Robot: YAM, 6 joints.
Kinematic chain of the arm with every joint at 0, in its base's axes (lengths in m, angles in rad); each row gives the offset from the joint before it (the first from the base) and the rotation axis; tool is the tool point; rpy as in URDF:
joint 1: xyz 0 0 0.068 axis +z
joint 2: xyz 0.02 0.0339 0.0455 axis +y
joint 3: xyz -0.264 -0.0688 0 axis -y
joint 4: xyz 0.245 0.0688 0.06 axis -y
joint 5: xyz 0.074 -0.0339 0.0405 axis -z
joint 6: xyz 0.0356 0 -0.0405 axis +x
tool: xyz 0 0 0 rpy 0 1.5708 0
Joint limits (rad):
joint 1: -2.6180..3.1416
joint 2: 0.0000..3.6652
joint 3: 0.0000..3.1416
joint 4: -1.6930..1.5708
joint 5: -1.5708..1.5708
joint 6: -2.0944..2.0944
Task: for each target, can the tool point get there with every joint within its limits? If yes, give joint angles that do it. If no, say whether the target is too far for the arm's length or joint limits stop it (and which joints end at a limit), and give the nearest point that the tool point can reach.
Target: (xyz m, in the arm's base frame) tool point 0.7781 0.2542 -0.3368
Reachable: no: too far | nearest point 0.5372 0.1755 -0.1939 | short by 0.291 m
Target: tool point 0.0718 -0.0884 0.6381
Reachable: yes | joints -0.9933 1.2788 2.3470 -0.8031 -0.3398 0.8851
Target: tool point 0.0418 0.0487 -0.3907
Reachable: no: joint limits stop it (at a limit: joint 2) | nearest point 0.0573 0.0667 -0.3427 | short by 0.054 m
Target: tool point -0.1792 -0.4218 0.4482
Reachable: yes | joints -1.9282 1.9880 2.1853 -0.3288 0.6066 -0.0976
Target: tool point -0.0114 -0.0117 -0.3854
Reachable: no: joint limits stop it (at a limit: joint 2) | nearest point -0.0384 -0.0394 -0.3242 | short by 0.072 m
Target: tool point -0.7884 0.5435 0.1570
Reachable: no: too far | nearest point -0.5312 0.3662 0.1425 | short by 0.313 m
